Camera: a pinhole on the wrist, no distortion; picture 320 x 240 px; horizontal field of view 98.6 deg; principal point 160.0 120.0 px. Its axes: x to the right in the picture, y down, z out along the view. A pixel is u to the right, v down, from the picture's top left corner.
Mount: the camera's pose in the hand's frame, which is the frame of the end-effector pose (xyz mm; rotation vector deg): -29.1 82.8 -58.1 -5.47 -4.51 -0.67
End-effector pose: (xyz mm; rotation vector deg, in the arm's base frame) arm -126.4 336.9 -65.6 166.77 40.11 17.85
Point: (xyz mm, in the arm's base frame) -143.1 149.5 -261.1
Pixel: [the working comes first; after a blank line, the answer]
In the camera's frame: -84.5 15.0 268.9

116.8 127.7
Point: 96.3 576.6 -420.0
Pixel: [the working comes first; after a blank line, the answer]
In the camera's frame: 309.4 -295.6 384.6

270.7 14.2
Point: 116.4 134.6 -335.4
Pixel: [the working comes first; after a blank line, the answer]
In the camera's frame: 131.1 117.9 395.5

205.6 161.0
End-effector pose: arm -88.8 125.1 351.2 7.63 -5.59 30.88
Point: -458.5 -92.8 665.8
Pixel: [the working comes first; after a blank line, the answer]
In the camera's frame: -321.5 -90.5 443.1

60.1 91.9
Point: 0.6 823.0 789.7
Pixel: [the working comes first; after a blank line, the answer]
In the camera's frame: 537.8 477.8 385.4

outside the picture
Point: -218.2 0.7 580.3
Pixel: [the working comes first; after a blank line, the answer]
In the camera's frame: -89.3 -129.3 307.7

120.1 62.2
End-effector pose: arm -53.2 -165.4 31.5 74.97 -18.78 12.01
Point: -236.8 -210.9 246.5
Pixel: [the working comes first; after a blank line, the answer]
In the camera's frame: -52.9 144.4 191.1

121.9 224.0
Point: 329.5 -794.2 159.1
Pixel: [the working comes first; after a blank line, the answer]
In the camera's frame: 504.6 -305.2 585.5

278.6 48.3
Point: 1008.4 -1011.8 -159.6
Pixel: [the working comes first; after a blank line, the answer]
In the camera's frame: 1042.0 -870.5 548.6

outside the picture
